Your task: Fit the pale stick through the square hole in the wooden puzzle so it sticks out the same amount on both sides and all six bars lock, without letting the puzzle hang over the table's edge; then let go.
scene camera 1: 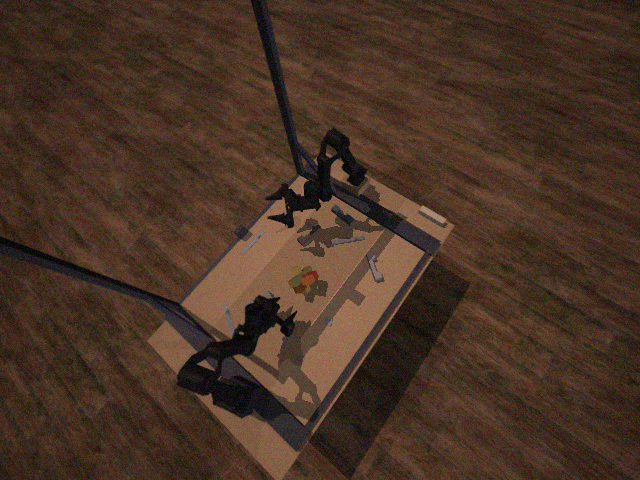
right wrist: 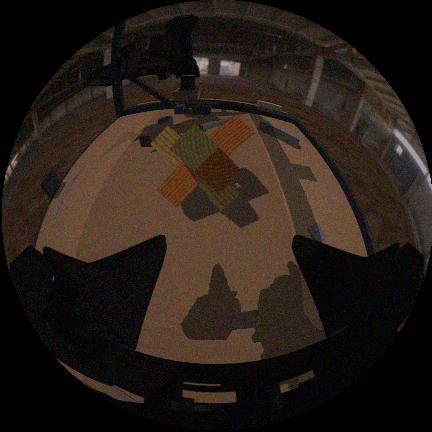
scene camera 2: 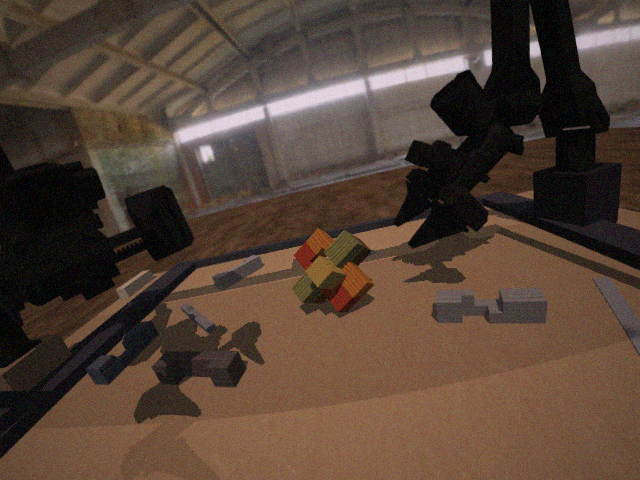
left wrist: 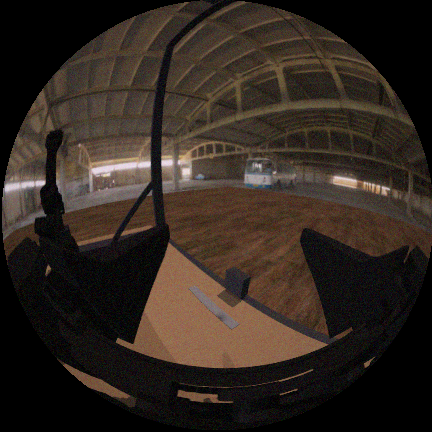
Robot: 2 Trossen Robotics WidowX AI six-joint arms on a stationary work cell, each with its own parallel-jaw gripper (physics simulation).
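Where they show: left gripper, between the fingertips: [scene camera 1: 266,208] [right wrist: 84,81] [scene camera 2: 71,255] [left wrist: 238,233]; right gripper, between the fingertips: [scene camera 1: 288,304] [right wrist: 231,242] [scene camera 2: 401,234]; left arm's base, origin of its link: [scene camera 1: 355,179] [right wrist: 186,88] [scene camera 2: 12,355]; right arm's base, origin of its link: [scene camera 1: 236,397] [scene camera 2: 575,167] [left wrist: 59,229].
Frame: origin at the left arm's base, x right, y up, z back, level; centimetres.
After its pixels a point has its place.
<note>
The wooden puzzle [scene camera 1: 303,279] [scene camera 2: 326,273] [right wrist: 205,160], of green, yellow, orange and red bars, rests tilted on the table, away from its edges. Its square hole cannot be made out. A pale cream stick [scene camera 1: 432,215] {z 6.0, x -38.2, y -3.5 cm} [scene camera 2: 135,284] {z 4.9, x -36.1, y -4.6 cm} [right wrist: 270,105] {z 5.0, x -38.0, y -4.6 cm} lies apart from it, beyond the dark rail, at the right in scene camera 1. My right gripper [scene camera 1: 287,306] {z -64.5, x -13.9, y 1.7 cm} [scene camera 2: 404,234] {z -64.5, x -13.9, y 1.7 cm} [right wrist: 231,242] {z -64.5, x -13.9, y 1.7 cm} is open and empty, low over the table beside the puzzle, not touching it. My left gripper [scene camera 1: 267,208] {z -41.1, x 15.3, y 15.1 cm} [left wrist: 238,233] {z -41.1, x 15.3, y 15.1 cm} is open and empty, far from the puzzle above the upper-left table edge in scene camera 1.
Loose notched grey bars lie around the puzzle: a dark one [scene camera 1: 309,236] {z -35.2, x 0.2, y -3.7 cm} [scene camera 2: 200,367] {z -34.5, x 1.6, y -4.9 cm}, a blue-grey one [scene camera 1: 342,214] {z -17.5, x -5.2, y -3.3 cm} [scene camera 2: 124,352] {z -17.3, x -4.3, y -5.0 cm} and light ones [scene camera 1: 374,267] [scene camera 2: 491,305]. A thin grey strip [scene camera 1: 252,242] {z -52.9, x 21.0, y -6.4 cm} [left wrist: 213,307] {z -51.9, x 20.9, y -6.4 cm} lies near a dark block [scene camera 1: 241,231] {z -52.6, x 26.7, y -2.0 cm} [left wrist: 237,283] {z -51.3, x 26.7, y -2.4 cm} at the edge. Dark rails border the table.
</note>
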